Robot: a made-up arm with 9 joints. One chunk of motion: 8 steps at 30 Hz.
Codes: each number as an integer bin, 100 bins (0 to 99) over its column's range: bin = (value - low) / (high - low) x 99, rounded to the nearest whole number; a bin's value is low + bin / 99 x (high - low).
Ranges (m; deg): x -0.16..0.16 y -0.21..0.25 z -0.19..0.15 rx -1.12..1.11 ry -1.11..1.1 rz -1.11..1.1
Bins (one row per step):
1: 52 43 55 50 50 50
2: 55 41 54 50 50 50
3: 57 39 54 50 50 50
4: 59 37 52 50 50 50
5: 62 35 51 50 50 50
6: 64 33 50 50 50 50
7: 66 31 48 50 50 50
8: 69 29 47 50 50 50
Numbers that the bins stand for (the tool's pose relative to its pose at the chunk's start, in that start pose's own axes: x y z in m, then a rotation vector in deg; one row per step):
1: 0.0081 -0.0102 -0.0011 0.01 0.01 0.01
2: 0.0178 -0.0195 -0.0045 0.01 0.01 0.01
3: 0.0242 -0.0288 -0.0045 0.01 0.01 0.01
4: 0.0307 -0.0381 -0.0114 0.01 0.01 0.01
5: 0.0404 -0.0474 -0.0148 0.01 0.01 0.01
6: 0.0469 -0.0567 -0.0183 0.01 0.01 0.01
7: 0.0533 -0.0660 -0.0252 0.01 0.01 0.01
8: 0.0630 -0.0753 -0.0286 0.01 0.01 0.01

